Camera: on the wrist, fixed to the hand. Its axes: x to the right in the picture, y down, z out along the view.
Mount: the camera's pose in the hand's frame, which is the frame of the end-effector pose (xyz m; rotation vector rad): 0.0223 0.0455 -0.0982 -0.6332 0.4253 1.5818
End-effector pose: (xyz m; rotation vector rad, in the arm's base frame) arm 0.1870 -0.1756 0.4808 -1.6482 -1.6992 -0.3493
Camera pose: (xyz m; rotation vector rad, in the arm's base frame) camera 0.2624 -0.2162 0.5506 -2.5392 0.3447 -0.3664
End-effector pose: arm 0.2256 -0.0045 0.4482 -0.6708 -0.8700 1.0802
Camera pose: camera 0.2938 0.0269 0.3671 -2.2239 -0.1256 1.8926
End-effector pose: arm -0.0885 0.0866 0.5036 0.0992 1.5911 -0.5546
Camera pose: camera -0.1632 0.1602 0.4688 0.9233 1.4946 1.2404
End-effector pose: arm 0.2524 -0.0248 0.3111 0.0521 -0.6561 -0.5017
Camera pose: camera 0.3456 -0.0058 0.2549 -0.8802 0.0365 0.8415
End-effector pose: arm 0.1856 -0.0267 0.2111 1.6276 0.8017 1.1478
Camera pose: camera 0.1005 0.0102 0.2712 1.2781 -0.8667 2.4968
